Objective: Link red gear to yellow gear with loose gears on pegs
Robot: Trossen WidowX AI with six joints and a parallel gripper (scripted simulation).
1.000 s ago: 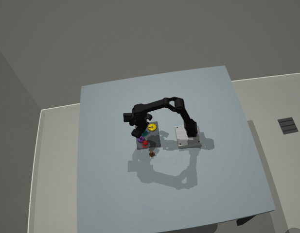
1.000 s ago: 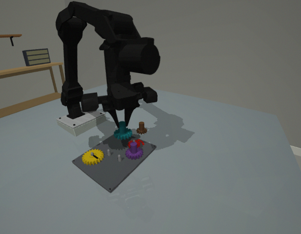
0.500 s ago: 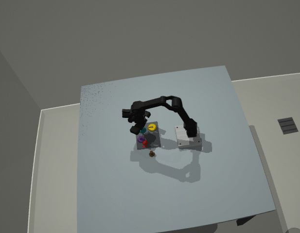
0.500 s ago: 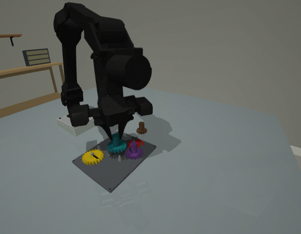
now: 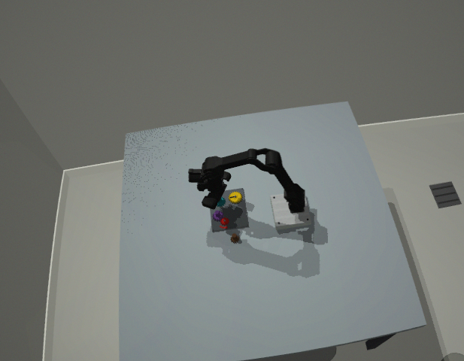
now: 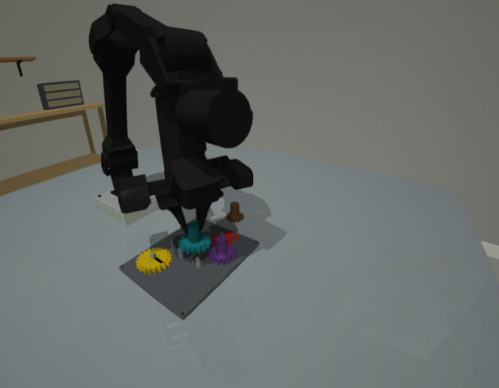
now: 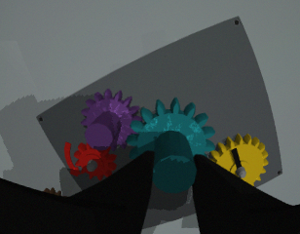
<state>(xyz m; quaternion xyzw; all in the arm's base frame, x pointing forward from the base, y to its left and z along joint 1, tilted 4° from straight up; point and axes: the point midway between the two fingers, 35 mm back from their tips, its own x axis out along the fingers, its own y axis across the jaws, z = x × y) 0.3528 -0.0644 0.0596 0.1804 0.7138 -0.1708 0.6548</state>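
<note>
My gripper tip is now 10 mm above the teal gear. The rest, counted from my gripper tip: red gear: 80 mm to the left, 70 mm below, 10 mm behind; yellow gear: 70 mm below, 70 mm behind, 40 mm to the right; purple gear: 60 mm below, 50 mm to the left, 20 mm ahead.
</note>
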